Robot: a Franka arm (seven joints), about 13 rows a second.
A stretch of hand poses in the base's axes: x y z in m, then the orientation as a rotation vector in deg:
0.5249, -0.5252, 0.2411, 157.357, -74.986, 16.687
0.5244, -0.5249, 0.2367, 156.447, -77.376, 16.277
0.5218, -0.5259, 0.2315, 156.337, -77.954, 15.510
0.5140, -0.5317, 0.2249, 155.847, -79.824, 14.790
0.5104, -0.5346, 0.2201, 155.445, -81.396, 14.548
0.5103, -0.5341, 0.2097, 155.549, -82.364, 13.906
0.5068, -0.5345, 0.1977, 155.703, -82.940, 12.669
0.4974, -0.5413, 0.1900, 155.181, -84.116, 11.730
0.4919, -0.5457, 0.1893, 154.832, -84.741, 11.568
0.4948, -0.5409, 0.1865, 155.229, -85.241, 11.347
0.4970, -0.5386, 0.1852, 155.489, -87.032, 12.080
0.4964, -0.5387, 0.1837, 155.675, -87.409, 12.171
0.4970, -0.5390, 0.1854, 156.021, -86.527, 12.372
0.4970, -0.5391, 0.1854, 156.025, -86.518, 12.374
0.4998, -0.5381, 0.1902, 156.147, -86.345, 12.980
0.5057, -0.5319, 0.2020, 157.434, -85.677, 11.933
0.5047, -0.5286, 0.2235, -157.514, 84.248, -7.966
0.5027, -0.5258, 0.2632, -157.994, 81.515, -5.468
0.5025, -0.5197, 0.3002, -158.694, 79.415, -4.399
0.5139, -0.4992, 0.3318, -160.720, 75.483, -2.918
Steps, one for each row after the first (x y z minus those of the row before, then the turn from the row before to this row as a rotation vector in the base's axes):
-0.0005, 0.0003, -0.0044, 0.400, 0.040, -1.650
-0.0026, -0.0010, -0.0052, 0.330, 0.386, -0.381
-0.0078, -0.0058, -0.0066, 0.601, 0.192, -1.217
-0.0036, -0.0029, -0.0048, 0.446, -0.073, -1.003
-0.0001, 0.0005, -0.0104, 0.669, 0.130, -0.498
-0.0035, -0.0004, -0.0120, 0.675, 0.559, -0.282
-0.0094, -0.0068, -0.0077, 0.358, 0.475, -0.843
-0.0055, -0.0044, -0.0007, 0.055, 0.075, -0.466
0.0029, 0.0048, -0.0028, 0.589, -0.137, -0.127
0.0022, 0.0023, -0.0013, 0.836, -0.967, -0.842
-0.0006, -0.0001, -0.0015, 0.293, -0.216, -0.128
0.0006, -0.0003, 0.0017, -0.198, -0.037, 0.593
0.0000, -0.0001, 0.0000, -0.002, -0.001, 0.006
0.0028, 0.0010, 0.0048, -0.138, -0.364, 0.143
0.0059, 0.0062, 0.0118, 0.935, 0.295, 0.815
-0.0010, 0.0033, 0.0215, 2.520, 1.490, 0.923
-0.0020, 0.0028, 0.0397, 1.499, 0.973, 1.755
-0.0002, 0.0061, 0.0370, 0.579, 0.440, 1.434
0.0114, 0.0205, 0.0316, 0.269, 0.865, 2.871

